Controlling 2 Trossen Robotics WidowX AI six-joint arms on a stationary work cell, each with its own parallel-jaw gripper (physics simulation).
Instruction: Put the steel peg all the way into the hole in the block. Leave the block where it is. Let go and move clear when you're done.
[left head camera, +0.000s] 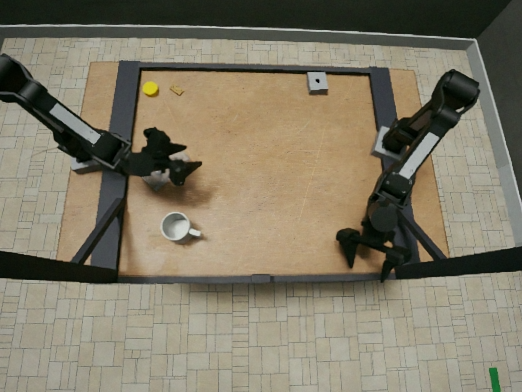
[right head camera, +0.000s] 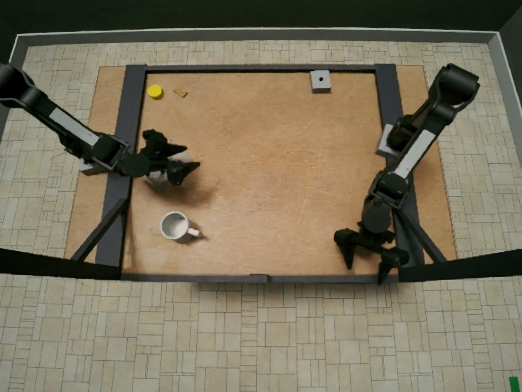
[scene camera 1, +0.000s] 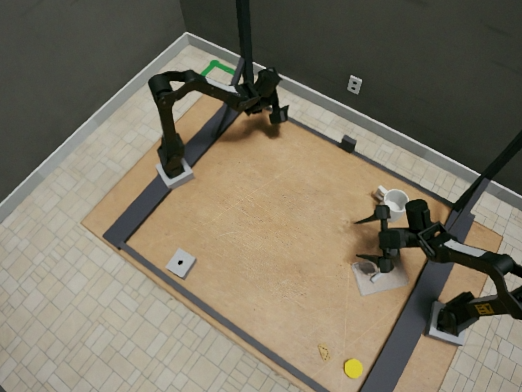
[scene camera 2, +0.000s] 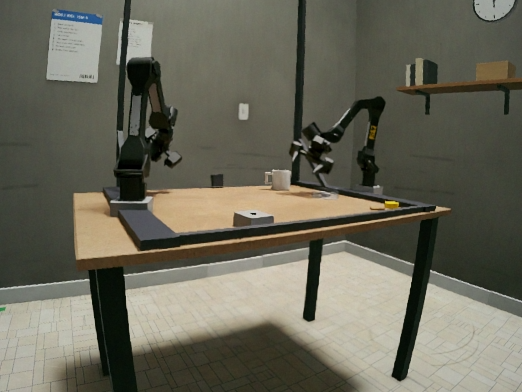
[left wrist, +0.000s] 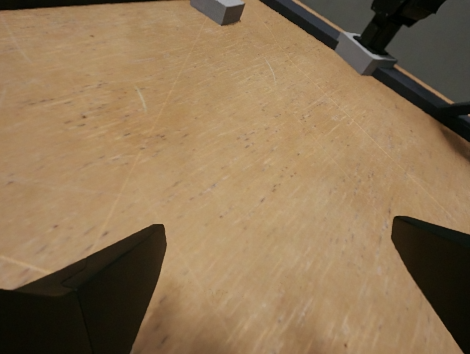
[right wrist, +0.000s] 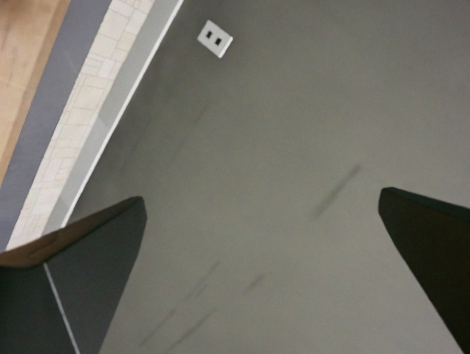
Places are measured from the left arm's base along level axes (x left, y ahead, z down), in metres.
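Pixels of known places: left gripper, fingertip midpoint: (left head camera: 194, 155) (right head camera: 193, 155) (scene camera 1: 355, 239) (scene camera 2: 302, 167) (left wrist: 276, 231); right gripper, fingertip midpoint: (left head camera: 366, 274) (right head camera: 363, 276) (scene camera 1: 285, 92) (right wrist: 262, 203); left arm's base, link origin: (scene camera 1: 449, 322) (scene camera 2: 368, 185); right arm's base, link origin: (left head camera: 392, 143) (right head camera: 397, 141) (scene camera 1: 173, 168) (scene camera 2: 132, 199) (left wrist: 370, 46).
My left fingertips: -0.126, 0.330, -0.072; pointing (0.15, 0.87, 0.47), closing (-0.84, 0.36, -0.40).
For each thing: its top centre in the pictures, then the offset to it from my left fingertips, as dx, dy, dz.
- grey block, top centre: (scene camera 2: 253, 213) (scene camera 1: 180, 262) (right head camera: 320, 79) (left head camera: 317, 80) +0.221, +0.475, +0.081
- steel peg, top centre: (scene camera 1: 380, 273) +0.041, -0.112, +0.096
- clear tray, top centre: (scene camera 1: 381, 272) (left head camera: 161, 162) (right head camera: 163, 163) (scene camera 2: 325, 189) +0.041, -0.110, +0.086
- white mug, top centre: (left head camera: 180, 227) (right head camera: 179, 226) (scene camera 1: 393, 196) (scene camera 2: 277, 170) -0.193, -0.082, +0.028
- yellow disc, top centre: (scene camera 1: 353, 368) (scene camera 2: 391, 202) (left head camera: 150, 87) (right head camera: 154, 90) +0.331, -0.104, +0.095
- small tan piece, top centre: (scene camera 1: 325, 352) (left head camera: 176, 88) (right head camera: 180, 90) +0.314, -0.017, +0.106
The grey block (left head camera: 323, 88) (right head camera: 326, 86) (scene camera 1: 173, 263) (scene camera 2: 246, 218) (left wrist: 231, 14) sits flat near the table's edge, its round hole facing up. The steel peg (scene camera 1: 376, 277) shows in scene camera 1 as a small pale rod lying on its side on a clear tray (scene camera 1: 372, 289) (left head camera: 157, 180) (scene camera 2: 327, 195). In the head views my left gripper hides the peg. My left gripper (left head camera: 193, 155) (right head camera: 193, 155) (scene camera 1: 356, 239) (left wrist: 276, 231) is open and empty, raised above the table by the tray. My right gripper (left head camera: 367, 273) (right head camera: 365, 275) (right wrist: 262, 203) is open and empty, far from the peg and block.
A white mug (left head camera: 172, 229) (right head camera: 172, 229) (scene camera 1: 396, 200) (scene camera 2: 281, 180) stands near the tray. A yellow disc (left head camera: 150, 89) (scene camera 1: 353, 368) and a small tan piece (left head camera: 176, 90) (scene camera 1: 324, 351) lie beyond the tray. Dark frame rails (left head camera: 250, 67) border the table.
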